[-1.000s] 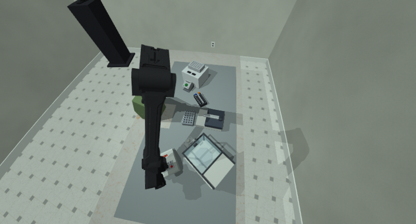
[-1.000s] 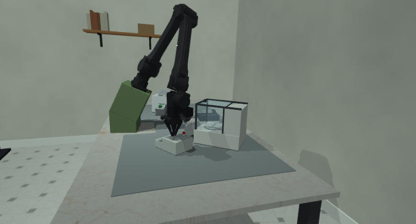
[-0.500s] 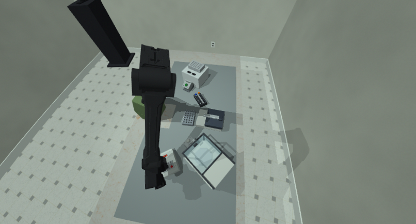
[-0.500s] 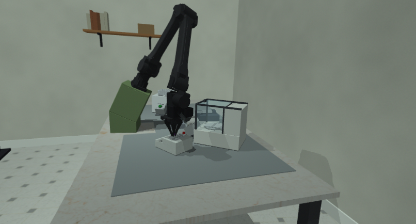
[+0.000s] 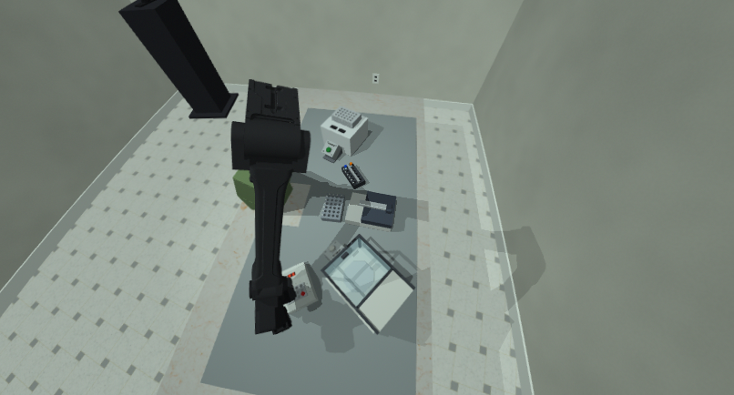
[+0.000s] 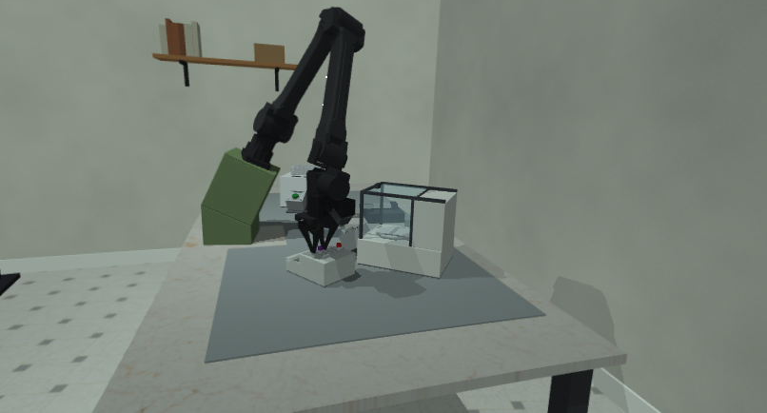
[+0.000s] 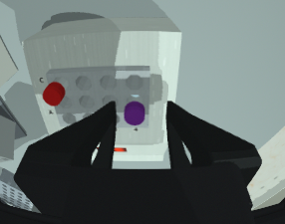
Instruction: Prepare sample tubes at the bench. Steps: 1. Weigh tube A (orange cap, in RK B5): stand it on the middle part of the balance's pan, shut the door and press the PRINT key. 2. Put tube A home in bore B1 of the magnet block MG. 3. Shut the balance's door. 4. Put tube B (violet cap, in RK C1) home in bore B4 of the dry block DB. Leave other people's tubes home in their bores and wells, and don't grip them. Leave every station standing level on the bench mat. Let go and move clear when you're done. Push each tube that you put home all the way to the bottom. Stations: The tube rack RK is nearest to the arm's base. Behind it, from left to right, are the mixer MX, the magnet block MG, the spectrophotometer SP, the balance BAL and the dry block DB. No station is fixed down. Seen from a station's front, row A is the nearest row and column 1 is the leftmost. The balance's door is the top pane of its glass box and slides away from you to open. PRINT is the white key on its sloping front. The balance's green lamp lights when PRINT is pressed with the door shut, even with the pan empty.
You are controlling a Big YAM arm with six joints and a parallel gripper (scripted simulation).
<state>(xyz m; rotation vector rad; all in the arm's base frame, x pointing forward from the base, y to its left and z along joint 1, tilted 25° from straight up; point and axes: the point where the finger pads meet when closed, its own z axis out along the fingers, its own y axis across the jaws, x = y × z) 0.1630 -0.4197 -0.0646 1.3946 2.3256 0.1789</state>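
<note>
Right now my hand is 20 mm above the tube B. Round my hand: red-capped tube (60 mm ahead, 20 mm below, 10 mm to the left); then balance pan (250 mm ahead, 70 mm to the left); then dry block DB (50 mm below, 40 mm to the left, 20 mm ahead).
</note>
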